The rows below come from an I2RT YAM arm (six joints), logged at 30 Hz.
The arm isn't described. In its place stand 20 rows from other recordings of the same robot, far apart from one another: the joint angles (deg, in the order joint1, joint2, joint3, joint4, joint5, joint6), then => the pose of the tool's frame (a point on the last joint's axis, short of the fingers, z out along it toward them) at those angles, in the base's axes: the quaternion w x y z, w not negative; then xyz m.
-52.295 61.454 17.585 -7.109 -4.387 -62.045 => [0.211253 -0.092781 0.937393 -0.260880 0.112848 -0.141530 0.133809]
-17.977 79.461 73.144 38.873 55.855 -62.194 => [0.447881 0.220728 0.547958 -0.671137 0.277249 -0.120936 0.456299]
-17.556 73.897 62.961 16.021 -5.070 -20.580 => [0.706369 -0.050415 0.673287 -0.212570 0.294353 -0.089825 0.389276]
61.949 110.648 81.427 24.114 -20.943 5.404 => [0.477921 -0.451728 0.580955 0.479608 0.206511 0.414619 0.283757]
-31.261 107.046 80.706 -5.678 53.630 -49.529 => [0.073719 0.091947 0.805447 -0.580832 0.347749 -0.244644 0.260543]
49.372 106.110 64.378 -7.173 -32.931 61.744 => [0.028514 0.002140 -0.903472 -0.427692 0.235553 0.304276 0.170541]
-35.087 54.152 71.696 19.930 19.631 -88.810 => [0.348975 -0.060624 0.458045 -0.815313 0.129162 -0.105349 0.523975]
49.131 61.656 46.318 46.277 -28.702 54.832 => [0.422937 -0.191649 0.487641 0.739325 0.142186 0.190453 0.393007]
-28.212 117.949 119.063 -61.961 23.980 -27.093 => [0.124752 0.061525 0.946143 -0.292345 0.380373 -0.220476 0.318429]
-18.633 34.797 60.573 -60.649 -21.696 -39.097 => [0.478543 -0.240362 0.841340 -0.073276 0.085307 -0.014875 0.363505]
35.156 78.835 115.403 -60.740 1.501 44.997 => [0.422830 0.079091 0.835711 0.341389 0.188486 0.131606 0.521785]
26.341 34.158 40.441 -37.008 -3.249 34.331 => [0.414185 0.046545 0.867688 0.270929 0.117998 0.060675 0.292216]
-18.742 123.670 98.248 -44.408 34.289 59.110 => [0.257191 0.631277 0.699470 -0.214671 0.418799 -0.163277 0.185160]
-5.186 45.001 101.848 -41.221 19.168 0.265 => [0.780503 0.160829 0.589001 -0.134263 0.019584 -0.013514 0.567099]
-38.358 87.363 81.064 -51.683 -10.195 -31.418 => [0.274176 0.033489 0.957145 -0.087065 0.251519 -0.191016 0.317528]
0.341 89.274 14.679 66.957 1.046 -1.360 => [0.658325 -0.005162 0.752608 -0.012725 0.248201 0.000828 0.142655]
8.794 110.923 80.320 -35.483 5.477 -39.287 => [0.187366 -0.389048 0.896455 -0.099516 0.395876 0.057804 0.186968]
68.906 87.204 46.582 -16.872 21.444 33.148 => [0.311816 -0.240037 0.913707 0.101455 0.116412 0.265622 0.172867]
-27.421 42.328 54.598 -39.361 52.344 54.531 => [0.543462 0.675799 0.427087 -0.256010 0.108378 -0.087980 0.358364]
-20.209 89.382 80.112 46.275 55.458 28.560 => [0.805188 0.542314 0.187773 -0.149363 0.312534 -0.146293 0.453924]
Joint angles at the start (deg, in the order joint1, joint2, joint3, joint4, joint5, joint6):
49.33 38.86 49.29 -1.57 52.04 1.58
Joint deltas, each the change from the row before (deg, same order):
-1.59 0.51 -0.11 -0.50 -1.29 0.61
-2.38 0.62 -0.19 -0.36 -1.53 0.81
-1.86 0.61 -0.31 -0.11 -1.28 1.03
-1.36 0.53 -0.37 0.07 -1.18 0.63
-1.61 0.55 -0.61 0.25 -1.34 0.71
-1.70 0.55 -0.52 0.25 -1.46 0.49
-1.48 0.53 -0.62 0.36 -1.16 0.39
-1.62 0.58 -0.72 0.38 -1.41 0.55
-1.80 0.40 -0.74 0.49 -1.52 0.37
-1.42 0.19 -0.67 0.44 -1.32 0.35
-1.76 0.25 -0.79 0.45 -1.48 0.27
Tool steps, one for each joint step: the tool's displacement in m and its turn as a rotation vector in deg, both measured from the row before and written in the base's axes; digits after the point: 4 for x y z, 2 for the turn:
0.0043 -0.0002 -0.0024 -0.36 0.57 -0.26
0.0060 -0.0015 -0.0030 -0.17 0.61 -0.80
0.0053 -0.0008 -0.0033 0.21 0.56 -0.52
0.0044 -0.0002 -0.0032 -0.01 0.49 -0.15
0.0051 -0.0006 -0.0044 0.03 0.56 -0.24
0.0051 -0.0011 -0.0039 -0.10 0.53 -0.22
0.0048 -0.0010 -0.0044 -0.14 0.55 -0.31
0.0052 -0.0013 -0.0051 -0.03 0.66 -0.20
0.0048 -0.0024 -0.0046 -0.02 0.48 -0.28
0.0033 -0.0023 -0.0038 0.11 0.31 -0.10
0.0040 -0.0031 -0.0047 -0.04 0.47 -0.28

